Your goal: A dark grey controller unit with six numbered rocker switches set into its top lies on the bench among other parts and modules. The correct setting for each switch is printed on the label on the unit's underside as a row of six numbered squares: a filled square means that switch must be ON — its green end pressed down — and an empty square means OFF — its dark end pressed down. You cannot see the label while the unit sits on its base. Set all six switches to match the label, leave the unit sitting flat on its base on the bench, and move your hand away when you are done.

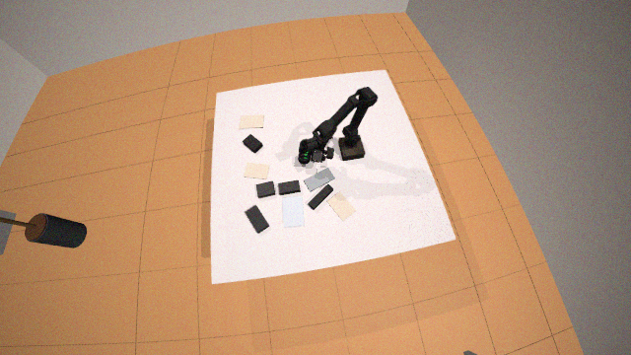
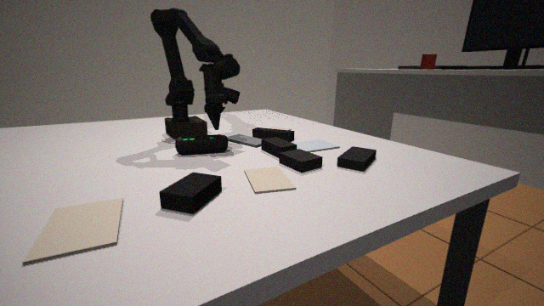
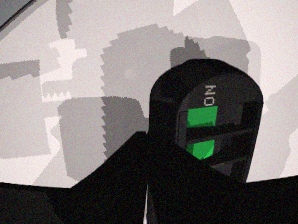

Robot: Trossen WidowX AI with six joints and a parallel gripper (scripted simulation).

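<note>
Now: gripper tip 120 mm to the right of the grey plate, 50 mm above it and 30 mm past it. From my gripper tip the other things lie so: long dark block: 220 mm to the left, 40 mm below, 30 mm behind; pale blue plate: 290 mm to the left, 120 mm ahead, 60 mm below.
</note>
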